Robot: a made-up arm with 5 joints. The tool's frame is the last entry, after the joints.
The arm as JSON. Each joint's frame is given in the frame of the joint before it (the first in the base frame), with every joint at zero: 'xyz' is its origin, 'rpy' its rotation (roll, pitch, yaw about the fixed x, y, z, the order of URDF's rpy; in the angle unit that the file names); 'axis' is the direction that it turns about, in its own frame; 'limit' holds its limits. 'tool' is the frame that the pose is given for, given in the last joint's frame.
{
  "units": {
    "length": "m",
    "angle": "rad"
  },
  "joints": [
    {
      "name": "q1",
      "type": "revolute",
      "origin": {
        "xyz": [
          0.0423,
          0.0,
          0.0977
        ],
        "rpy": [
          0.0,
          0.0,
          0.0
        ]
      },
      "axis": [
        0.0,
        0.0,
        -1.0
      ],
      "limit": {
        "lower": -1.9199,
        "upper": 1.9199
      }
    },
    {
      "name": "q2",
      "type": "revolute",
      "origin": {
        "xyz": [
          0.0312,
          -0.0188,
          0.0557
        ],
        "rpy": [
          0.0,
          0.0,
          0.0
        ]
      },
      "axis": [
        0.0,
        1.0,
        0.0
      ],
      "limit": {
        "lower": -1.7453,
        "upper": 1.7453
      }
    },
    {
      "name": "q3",
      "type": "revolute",
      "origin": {
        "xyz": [
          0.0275,
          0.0,
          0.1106
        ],
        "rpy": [
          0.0,
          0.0,
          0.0
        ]
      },
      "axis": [
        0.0,
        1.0,
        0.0
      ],
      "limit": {
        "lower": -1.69,
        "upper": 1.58
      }
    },
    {
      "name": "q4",
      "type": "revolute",
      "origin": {
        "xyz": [
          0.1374,
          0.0,
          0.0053
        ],
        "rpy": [
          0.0,
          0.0,
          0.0
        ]
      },
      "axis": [
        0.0,
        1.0,
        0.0
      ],
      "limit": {
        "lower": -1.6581,
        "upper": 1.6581
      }
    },
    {
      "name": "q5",
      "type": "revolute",
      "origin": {
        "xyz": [
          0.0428,
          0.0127,
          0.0
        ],
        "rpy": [
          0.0,
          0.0,
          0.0
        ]
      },
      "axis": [
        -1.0,
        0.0,
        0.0
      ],
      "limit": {
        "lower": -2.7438,
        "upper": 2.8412
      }
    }
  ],
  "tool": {
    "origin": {
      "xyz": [
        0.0,
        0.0,
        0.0
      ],
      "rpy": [
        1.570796,
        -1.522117,
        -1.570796
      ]
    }
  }
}
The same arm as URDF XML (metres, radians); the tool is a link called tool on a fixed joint. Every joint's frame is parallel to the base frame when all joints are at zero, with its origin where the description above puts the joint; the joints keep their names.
<robot name="arm">
<link name="base"/>
<link name="link1"/>
<link name="link2"/>
<link name="link3"/>
<link name="link4"/>
<link name="link5"/>
<link name="tool"/>
<joint name="q1" type="revolute"><parent link="base"/><child link="link1"/><origin xyz="0.0423 0 0.0977"/><axis xyz="0 0 -1"/><limit lower="-1.9199" upper="1.9199"/></joint>
<joint name="q2" type="revolute"><parent link="link1"/><child link="link2"/><origin xyz="0.0312 -0.0188 0.0557"/><axis xyz="0 1 0"/><limit lower="-1.7453" upper="1.7453"/></joint>
<joint name="q3" type="revolute"><parent link="link2"/><child link="link3"/><origin xyz="0.0275 0 0.1106"/><axis xyz="0 1 0"/><limit lower="-1.69" upper="1.58"/></joint>
<joint name="q4" type="revolute"><parent link="link3"/><child link="link4"/><origin xyz="0.1374 0 0.0053"/><axis xyz="0 1 0"/><limit lower="-1.6581" upper="1.6581"/></joint>
<joint name="q5" type="revolute"><parent link="link4"/><child link="link5"/><origin xyz="0.0428 0.0127 0"/><axis xyz="-1 0 0"/><limit lower="-2.7438" upper="2.8412"/></joint>
<joint name="tool_fixed" type="fixed"><parent link="link5"/><child link="tool"/><origin xyz="0 0 0" rpy="1.5708 -1.5221 -1.5708"/></joint>
</robot>

